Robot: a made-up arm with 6 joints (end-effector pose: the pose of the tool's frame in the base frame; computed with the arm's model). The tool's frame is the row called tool.
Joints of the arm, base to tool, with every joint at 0 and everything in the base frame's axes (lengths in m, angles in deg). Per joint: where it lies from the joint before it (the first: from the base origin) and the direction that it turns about. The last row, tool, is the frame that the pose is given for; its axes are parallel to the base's.
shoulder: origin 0 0 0.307 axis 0 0 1
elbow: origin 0 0 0 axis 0 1 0
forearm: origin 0 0 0.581 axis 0 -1 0
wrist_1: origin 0 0 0 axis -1 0 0
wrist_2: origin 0.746 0 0 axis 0 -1 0
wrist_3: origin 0 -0.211 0 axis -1 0 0
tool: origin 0 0 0
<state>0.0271 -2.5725 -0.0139 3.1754 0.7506 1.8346</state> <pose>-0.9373 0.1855 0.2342 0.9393 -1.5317 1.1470</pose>
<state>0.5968 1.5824 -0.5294 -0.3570 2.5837 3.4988</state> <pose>0.2216 -0.0885 -0.3012 2.5658 0.3103 0.7770</pose>
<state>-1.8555 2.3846 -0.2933 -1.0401 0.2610 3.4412</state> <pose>-0.0043 0.3655 -0.2862 0.2389 1.0454 1.1620</pose>
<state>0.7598 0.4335 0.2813 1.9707 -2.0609 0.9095</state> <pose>0.6763 0.7558 0.9133 -2.2287 1.3997 -1.0363</pose>
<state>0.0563 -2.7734 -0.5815 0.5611 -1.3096 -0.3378</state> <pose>-0.7233 -0.2197 0.3063 0.4366 -0.9353 -0.3695</pose>
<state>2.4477 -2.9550 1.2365 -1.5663 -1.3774 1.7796</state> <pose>0.5096 -0.4227 -0.8060 1.1707 -1.9151 -1.5155</pose>
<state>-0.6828 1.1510 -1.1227 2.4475 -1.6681 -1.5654</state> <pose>0.2197 0.0304 -0.1126 -1.3229 1.5473 -0.4867</pose>
